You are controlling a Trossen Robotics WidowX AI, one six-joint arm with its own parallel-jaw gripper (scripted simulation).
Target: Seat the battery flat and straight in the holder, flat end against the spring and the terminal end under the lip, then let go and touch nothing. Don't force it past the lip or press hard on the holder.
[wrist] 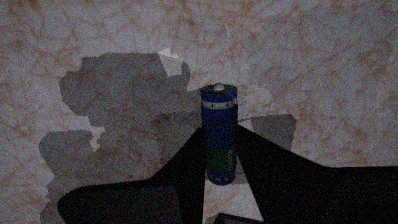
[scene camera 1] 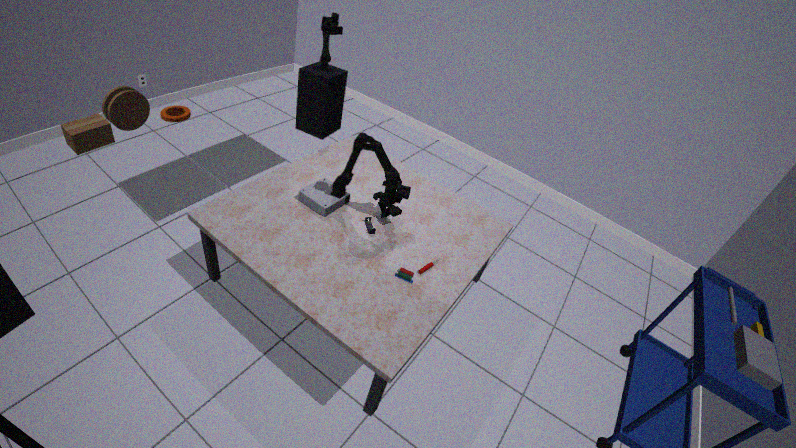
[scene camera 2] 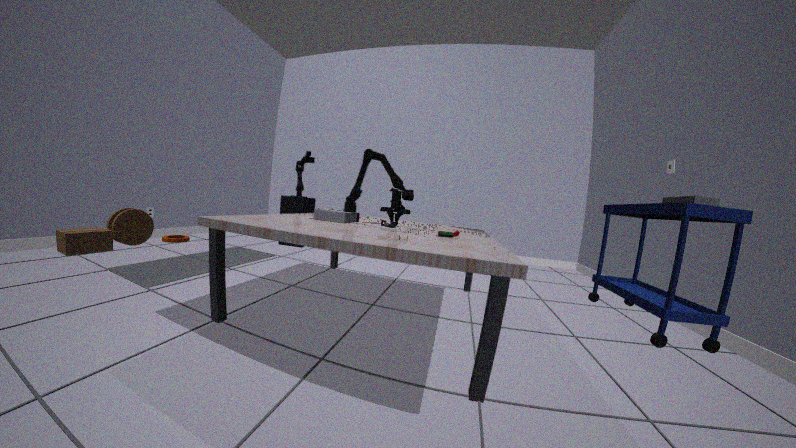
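Note:
Battery (wrist: 219, 108), visible. My gripper (wrist: 218, 131), visible.

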